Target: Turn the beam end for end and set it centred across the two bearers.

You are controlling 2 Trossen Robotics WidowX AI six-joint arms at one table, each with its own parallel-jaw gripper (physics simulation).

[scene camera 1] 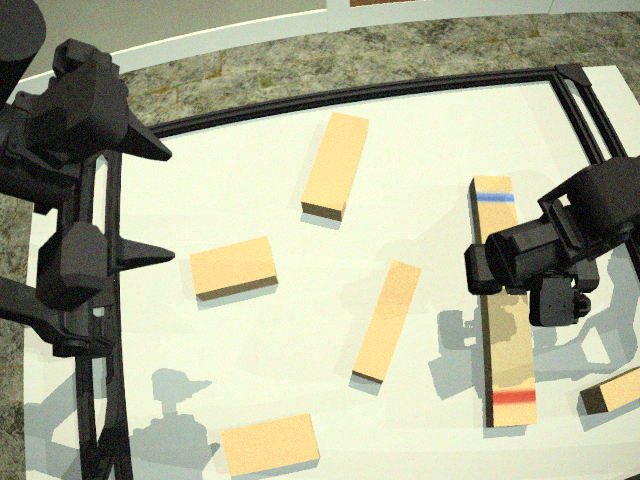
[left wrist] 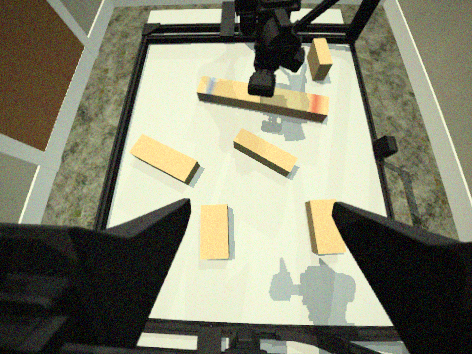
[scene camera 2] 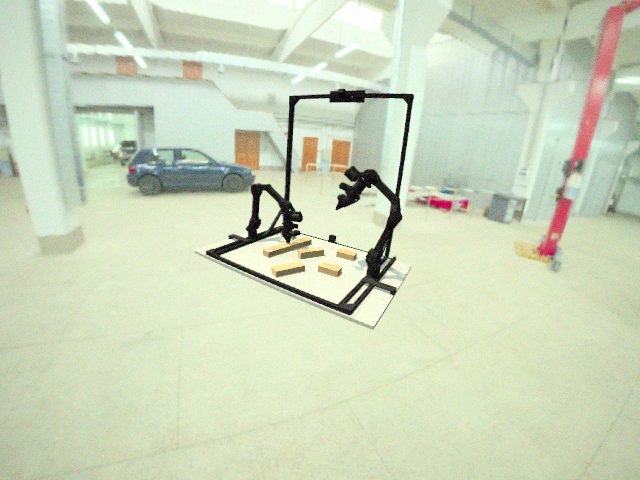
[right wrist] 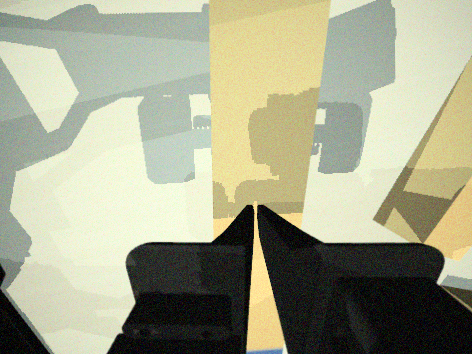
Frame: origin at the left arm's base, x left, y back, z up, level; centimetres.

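Seen in the pictures: left gripper, between the fingertips: (scene camera 1: pixel 170 204) (left wrist: pixel 261 206) (scene camera 2: pixel 339 208); right gripper, between the fingertips: (scene camera 1: pixel 509 291) (scene camera 2: pixel 288 243) (right wrist: pixel 254 211); left arm's base, origin of its link: (scene camera 1: pixel 95 337) (left wrist: pixel 244 348) (scene camera 2: pixel 372 276); right arm's base, origin of its link: (left wrist: pixel 247 30) (scene camera 2: pixel 252 237).
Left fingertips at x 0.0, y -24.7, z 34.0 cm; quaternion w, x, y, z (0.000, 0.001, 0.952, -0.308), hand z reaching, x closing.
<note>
Pixels of each thing's middle, then the offset from my left fingertips to it.
- long wooden beam, middle of its body: (right wrist: pixel 254 199) (scene camera 1: pixel 503 295) (left wrist: pixel 261 98) (scene camera 2: pixel 288 246) dx -4.3, dy -37.1, dz -34.0 cm
- thick block, middle of its body: (scene camera 1: pixel 336 164) (left wrist: pixel 165 159) (scene camera 2: pixel 288 268) dx +22.2, dy -17.0, dz -34.0 cm
- narrower block, middle of its body: (right wrist: pixel 470 153) (scene camera 1: pixel 387 322) (left wrist: pixel 264 152) (scene camera 2: pixel 311 253) dx -4.6, dy -19.2, dz -33.7 cm
The long wooden beam (scene camera 1: pixel 493 214) (scene camera 2: pixel 273 250) (left wrist: pixel 235 90) (right wrist: pixel 265 50) lies flat on the table, blue band at the top end and red band at the bottom end in scene camera 1. My right gripper (scene camera 2: pixel 288 239) (left wrist: pixel 262 92) (right wrist: pixel 254 211) is shut and empty, its tips nearly touching each other over the beam's middle. Two short parallel blocks, one (scene camera 1: pixel 233 268) (scene camera 2: pixel 329 268) (left wrist: pixel 214 232) and another (scene camera 1: pixel 270 444) (scene camera 2: pixel 346 254) (left wrist: pixel 324 230), look like the bearers, with a gap between them. My left gripper (scene camera 1: pixel 172 205) (left wrist: pixel 261 206) is open, empty and high above the table's left side in scene camera 1.
A thick block (scene camera 1: pixel 338 160) (scene camera 2: pixel 287 268) (left wrist: pixel 165 157) and a narrower block (scene camera 1: pixel 387 320) (scene camera 2: pixel 310 253) (left wrist: pixel 265 150) lie slanted between bearers and beam. Another block (scene camera 1: pixel 620 395) (left wrist: pixel 320 57) is near the beam's red end. A black frame (scene camera 1: pixel 361 93) edges the table.
</note>
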